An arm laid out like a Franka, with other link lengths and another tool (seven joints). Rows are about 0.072 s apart.
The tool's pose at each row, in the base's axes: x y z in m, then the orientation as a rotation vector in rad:
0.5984, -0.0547, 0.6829, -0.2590, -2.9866, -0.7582
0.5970, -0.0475, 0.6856, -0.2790, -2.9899, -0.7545
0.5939, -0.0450, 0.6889, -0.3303, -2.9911, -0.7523
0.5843, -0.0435, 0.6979, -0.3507, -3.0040, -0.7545
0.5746, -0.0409, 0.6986, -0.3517, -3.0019, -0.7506
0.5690, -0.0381, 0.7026, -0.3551, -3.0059, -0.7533
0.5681, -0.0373, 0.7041, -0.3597, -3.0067, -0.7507
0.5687, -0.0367, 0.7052, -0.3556, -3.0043, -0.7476
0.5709, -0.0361, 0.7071, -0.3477, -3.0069, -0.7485
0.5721, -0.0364, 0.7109, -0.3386, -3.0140, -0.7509
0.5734, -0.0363, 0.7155, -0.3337, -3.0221, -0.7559
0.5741, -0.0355, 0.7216, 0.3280, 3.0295, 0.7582
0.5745, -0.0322, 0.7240, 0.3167, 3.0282, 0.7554
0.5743, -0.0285, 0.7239, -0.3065, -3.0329, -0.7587
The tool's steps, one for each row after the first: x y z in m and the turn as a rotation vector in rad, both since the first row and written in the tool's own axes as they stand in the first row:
0.0027, 0.0073, 0.0011, 0.0022, -0.0072, 0.0114
0.0064, 0.0104, -0.0006, 0.0025, -0.0209, 0.0419
0.0169, 0.0143, -0.0077, 0.0015, -0.0386, 0.0499
0.0269, 0.0152, -0.0070, 0.0038, -0.0362, 0.0515
0.0332, 0.0185, -0.0092, 0.0023, -0.0413, 0.0520
0.0343, 0.0197, -0.0101, 0.0039, -0.0428, 0.0547
0.0339, 0.0209, -0.0108, 0.0058, -0.0389, 0.0533
0.0320, 0.0227, -0.0122, 0.0057, -0.0394, 0.0478
0.0311, 0.0244, -0.0157, 0.0049, -0.0440, 0.0400
0.0303, 0.0269, -0.0197, 0.0024, -0.0512, 0.0343
0.0302, 0.0306, -0.0247, 0.0014, -0.0599, 0.0279
0.0305, 0.0346, -0.0252, 0.0029, -0.0613, 0.0203
0.0313, 0.0377, -0.0234, 0.0021, -0.0548, 0.0149

